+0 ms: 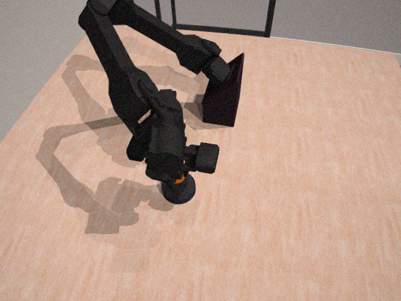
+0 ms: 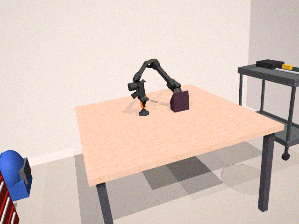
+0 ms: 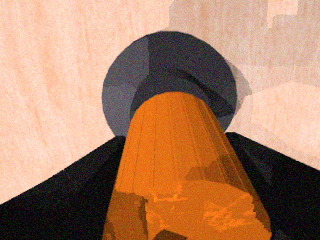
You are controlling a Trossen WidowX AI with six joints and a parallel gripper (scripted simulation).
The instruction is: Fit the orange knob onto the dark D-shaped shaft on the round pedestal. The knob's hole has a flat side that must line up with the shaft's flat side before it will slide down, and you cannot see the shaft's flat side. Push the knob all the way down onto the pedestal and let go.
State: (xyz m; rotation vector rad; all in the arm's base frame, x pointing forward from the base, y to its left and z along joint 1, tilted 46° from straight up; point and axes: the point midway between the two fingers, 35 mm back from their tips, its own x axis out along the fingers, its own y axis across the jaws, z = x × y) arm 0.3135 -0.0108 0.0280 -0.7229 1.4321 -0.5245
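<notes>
My gripper tip is 4 cm above the round pedestal. The rest, counted from my gripper tip: orange knob 2 cm above.
</notes>
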